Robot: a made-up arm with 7 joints.
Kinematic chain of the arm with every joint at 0, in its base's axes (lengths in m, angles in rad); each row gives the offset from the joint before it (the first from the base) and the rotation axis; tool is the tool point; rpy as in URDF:
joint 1: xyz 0 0 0 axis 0.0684 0.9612 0.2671
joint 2: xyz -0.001 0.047 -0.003 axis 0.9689 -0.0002 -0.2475
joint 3: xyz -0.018 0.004 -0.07 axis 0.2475 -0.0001 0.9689
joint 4: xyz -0.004 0 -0.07 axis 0.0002 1 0
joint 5: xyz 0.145 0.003 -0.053 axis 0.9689 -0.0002 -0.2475
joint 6: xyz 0.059 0 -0.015 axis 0.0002 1 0
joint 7: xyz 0.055 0 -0.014 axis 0.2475 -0.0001 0.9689
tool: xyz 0 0 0 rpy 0 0.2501 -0.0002
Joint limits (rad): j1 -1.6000..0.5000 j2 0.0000..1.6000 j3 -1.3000..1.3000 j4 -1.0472..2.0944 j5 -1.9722..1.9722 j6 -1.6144..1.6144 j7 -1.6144..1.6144
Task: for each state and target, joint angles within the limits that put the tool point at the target. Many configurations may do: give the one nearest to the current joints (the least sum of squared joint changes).
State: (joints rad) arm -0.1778 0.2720 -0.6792 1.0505 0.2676 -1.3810 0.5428
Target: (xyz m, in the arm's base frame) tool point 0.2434 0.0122 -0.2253
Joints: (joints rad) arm -0.5206 0.3662 -0.4876 0.7253 0.2010 -1.4959 0.5428
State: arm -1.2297 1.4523 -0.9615 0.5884 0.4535 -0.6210 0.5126
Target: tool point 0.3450 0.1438 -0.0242
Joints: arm -1.2292 1.3747 -0.9750 0.4348 0.4461 -0.6736 0.5126
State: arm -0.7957 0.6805 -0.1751 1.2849 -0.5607 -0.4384 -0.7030
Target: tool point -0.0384 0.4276 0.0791
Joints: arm -0.4182 1.6000 -0.6463 2.0689 -0.7158 -0.5098 -0.7030
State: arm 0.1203 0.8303 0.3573 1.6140 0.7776 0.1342 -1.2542
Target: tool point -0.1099 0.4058 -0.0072
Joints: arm -0.1691 1.4453 0.0685 1.9682 0.8352 0.9364 -1.2542
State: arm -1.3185 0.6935 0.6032 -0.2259 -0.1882 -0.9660 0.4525
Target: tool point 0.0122 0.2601 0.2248
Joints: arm -1.5783 1.0378 0.9712 0.0884 -0.2573 -0.7736 0.4525
